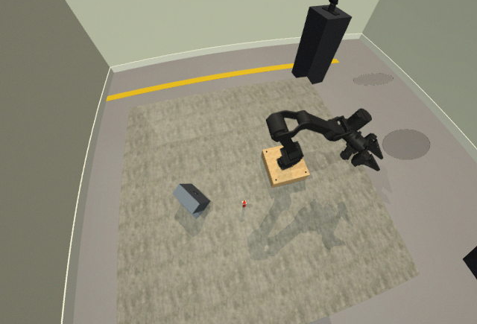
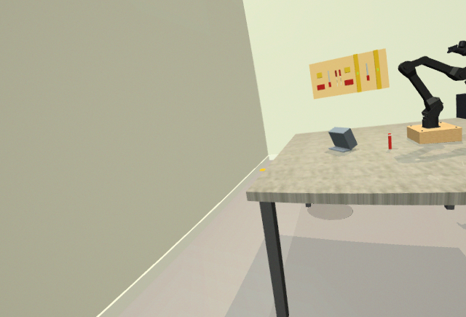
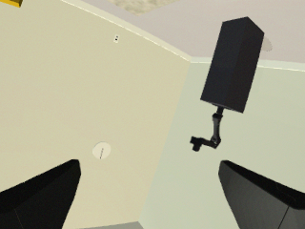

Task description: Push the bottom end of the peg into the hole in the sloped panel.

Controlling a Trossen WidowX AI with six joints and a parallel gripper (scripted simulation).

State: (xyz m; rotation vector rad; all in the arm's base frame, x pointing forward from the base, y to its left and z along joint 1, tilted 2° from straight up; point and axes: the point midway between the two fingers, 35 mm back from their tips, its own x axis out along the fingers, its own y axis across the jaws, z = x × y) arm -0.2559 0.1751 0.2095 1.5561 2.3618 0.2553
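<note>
My gripper tip is now 52 cm short of the red peg, 10 cm to the left of it and 22 cm above it. Round my gripper tip: grey sloped panel (73 cm ahead, 20 cm to the right, 21 cm below).
</note>
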